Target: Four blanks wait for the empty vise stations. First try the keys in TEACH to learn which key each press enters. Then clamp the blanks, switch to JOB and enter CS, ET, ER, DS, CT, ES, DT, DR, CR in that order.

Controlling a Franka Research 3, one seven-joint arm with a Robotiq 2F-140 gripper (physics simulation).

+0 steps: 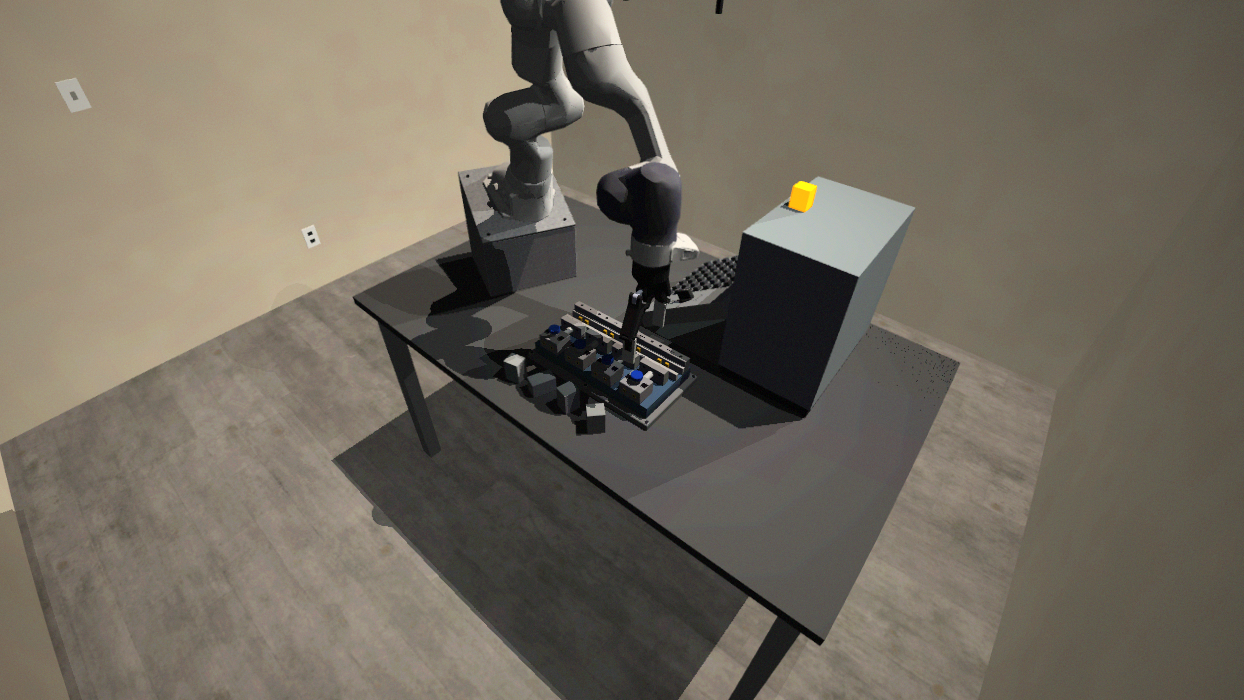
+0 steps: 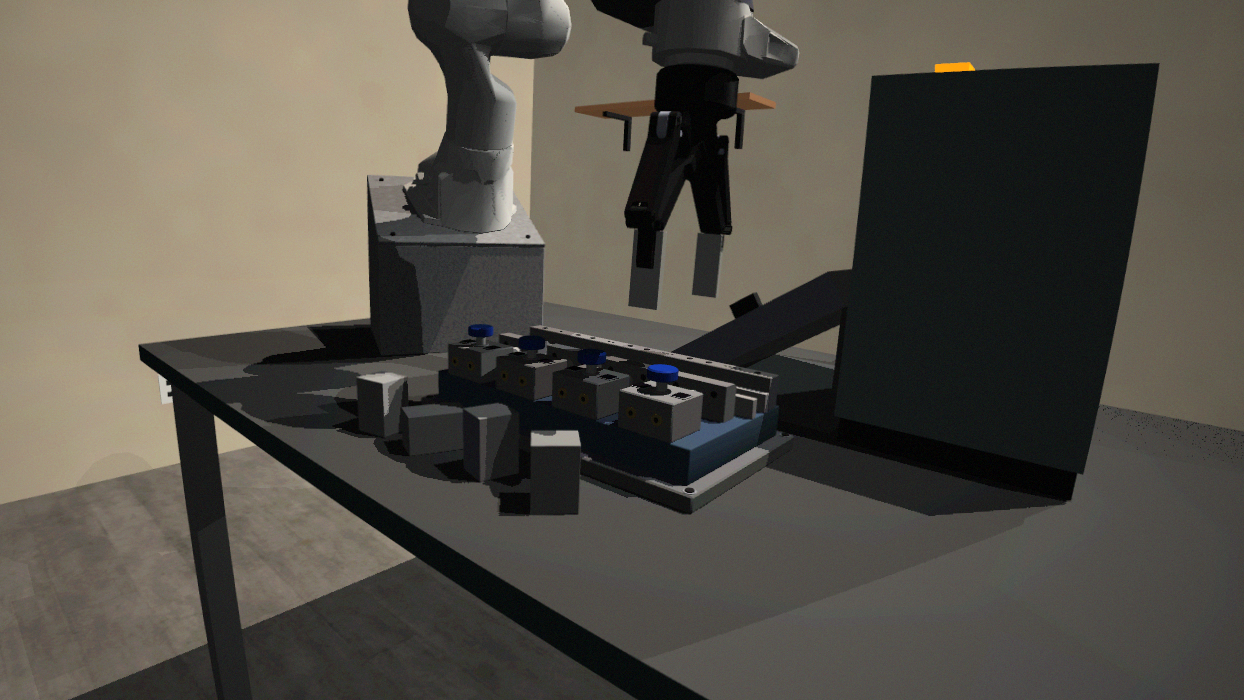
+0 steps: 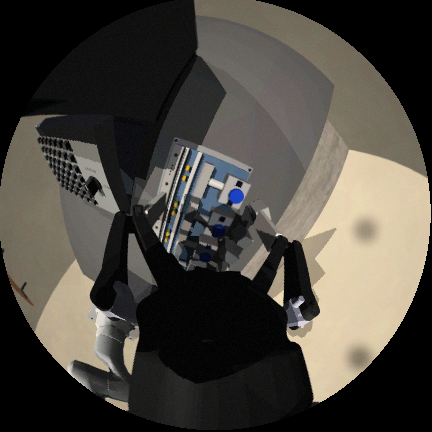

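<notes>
Four grey blanks stand in a row along the front of the vise fixture: the first (image 1: 514, 367) (image 2: 381, 404), the second (image 1: 541, 385) (image 2: 432, 429), the third (image 1: 567, 397) (image 2: 491, 442) and the fourth (image 1: 595, 417) (image 2: 555, 472). The fixture's blue base (image 2: 643, 457) (image 3: 232, 167) bears four vises with blue knobs, one knob (image 1: 636, 375) (image 2: 662, 373) (image 3: 236, 196) being at the right end. My gripper (image 2: 675, 300) is open and empty above the fixture. A sloped key panel (image 1: 708, 274) (image 3: 62, 167) has a black selector knob (image 3: 92, 186); its setting is unreadable.
A tall grey cabinet (image 1: 782, 322) (image 2: 991, 261) (image 3: 115, 55) stands right of the fixture, beside the key panel. A glowing amber block (image 1: 802, 196) (image 2: 954, 67) is on its top. The arm's base block (image 1: 530, 256) (image 2: 461, 291) stands at the back left of the table.
</notes>
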